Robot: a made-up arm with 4 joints.
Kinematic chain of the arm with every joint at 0, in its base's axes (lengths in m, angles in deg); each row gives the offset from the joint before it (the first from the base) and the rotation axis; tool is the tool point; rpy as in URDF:
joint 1: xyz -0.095 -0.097 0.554 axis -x
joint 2: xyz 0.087 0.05 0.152 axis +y
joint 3: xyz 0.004 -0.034 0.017 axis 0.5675 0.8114 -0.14
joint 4: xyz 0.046 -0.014 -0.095 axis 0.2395 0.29 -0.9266
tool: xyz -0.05 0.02 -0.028 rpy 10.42 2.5 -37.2
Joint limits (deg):
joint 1: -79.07..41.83
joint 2: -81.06..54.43
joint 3: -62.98..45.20
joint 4: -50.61..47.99
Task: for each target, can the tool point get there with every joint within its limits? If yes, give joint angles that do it. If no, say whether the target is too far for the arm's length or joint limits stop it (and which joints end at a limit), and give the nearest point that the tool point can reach.
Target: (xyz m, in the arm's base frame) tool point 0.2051 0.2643 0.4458
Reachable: no: too far | nearest point 0.0536 0.0535 0.5832 | short by 0.294 m
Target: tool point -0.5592 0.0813 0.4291
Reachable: no: too far | nearest point -0.1274 0.0150 0.6211 | short by 0.477 m
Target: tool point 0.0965 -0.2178 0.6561
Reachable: yes | joints -53.75 -56.72 -33.48 27.31
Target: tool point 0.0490 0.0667 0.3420
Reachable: no: joint limits stop it (at a limit: joint 1, joint 3) | nearest point 0.0128 0.0220 0.5532 | short by 0.219 m
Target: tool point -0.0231 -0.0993 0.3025
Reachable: no: joint limits stop it (at a limit: joint 1, joint 2, joint 4) | nearest point 0.0028 -0.1560 0.4953 | short by 0.203 m
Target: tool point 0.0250 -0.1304 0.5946
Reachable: yes | joints -45.16 14.99 -32.09 19.66
